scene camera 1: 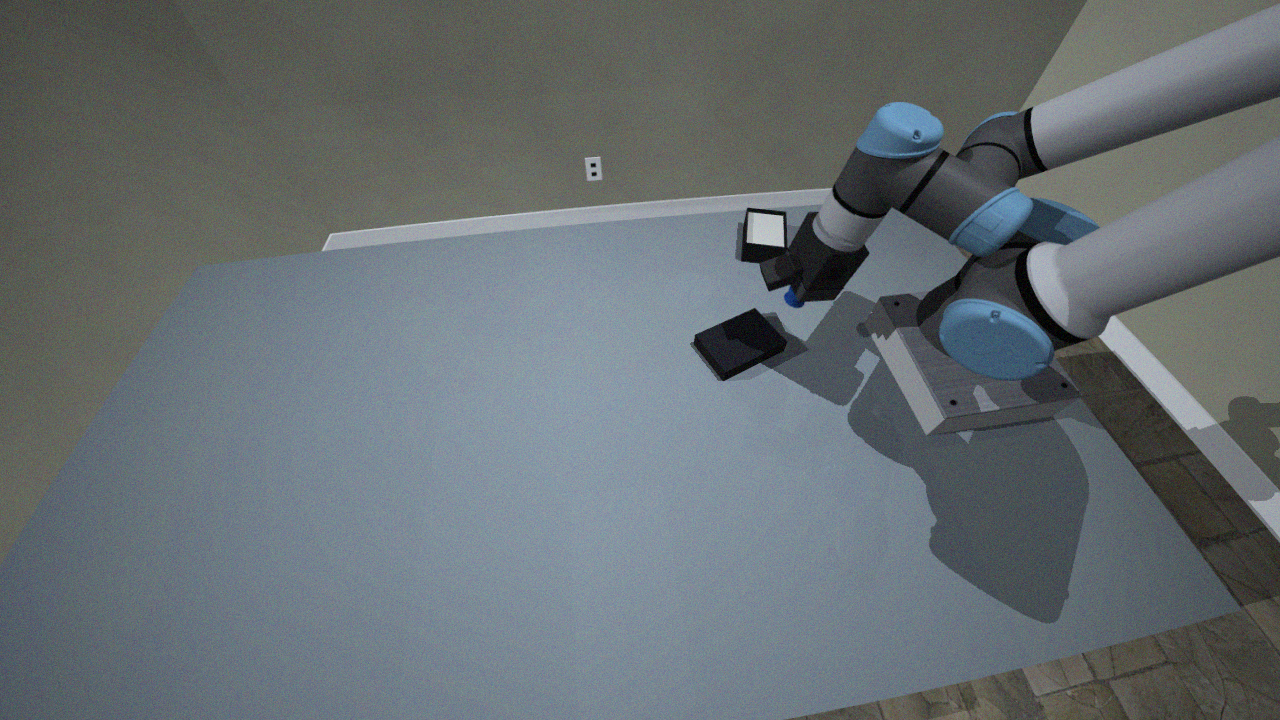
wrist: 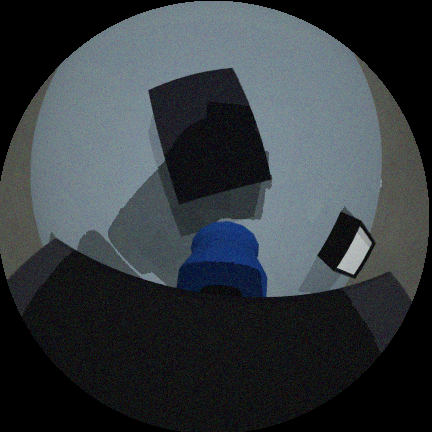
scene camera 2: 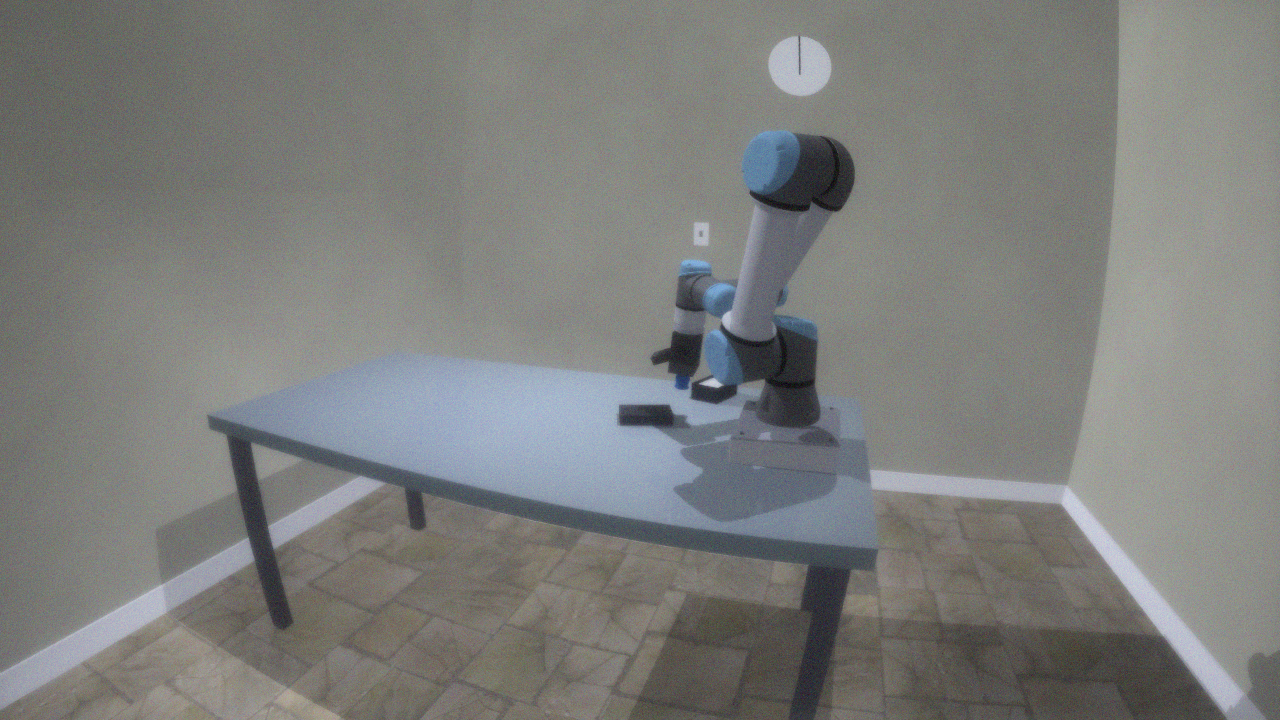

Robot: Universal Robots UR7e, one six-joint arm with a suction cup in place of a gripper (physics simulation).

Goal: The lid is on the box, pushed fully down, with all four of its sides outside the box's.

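Places are measured from the arm's base along level axes (x left, y back, z up), in metres.
Pixels of known places: hand, tool point: (scene camera 1: 794,299) (wrist: 224,252) (scene camera 2: 681,386); arm's base, link origin: (scene camera 2: 788,415).
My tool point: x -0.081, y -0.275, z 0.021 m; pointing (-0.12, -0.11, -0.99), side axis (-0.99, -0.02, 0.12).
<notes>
Ahead of a thing's pixels: the offset from my tool point to its top centre. Level surfaces: height alone.
The black lid @(dx +0.019, dy -0.086, dz -0.065 m) (scene camera 1: 735,344) (scene camera 2: 645,415) (wrist: 215,145) lies flat on the table, its closed face up, apart from the box. The box @(dx -0.251, dy +0.042, dz -0.044 m) (scene camera 1: 763,254) (scene camera 2: 711,394) (wrist: 341,240) has black walls and a white area inside its rim. It stands upright near the table's back edge, its top uncovered. My gripper (scene camera 1: 793,299) (scene camera 2: 682,382) (wrist: 225,240), a blue suction cup, hangs above the table between the two, beside the lid and not over it. It touches neither, holds nothing and is open. Its shadow falls partly on the lid.
The robot's base block (scene camera 1: 917,380) (scene camera 2: 783,454) stands on the table @(dz -0.091 m) (scene camera 1: 447,447) (scene camera 2: 447,420) to the right of the lid in scene camera 1. The wall rises behind the box. The forearm and wrist reach over the table from the right.
</notes>
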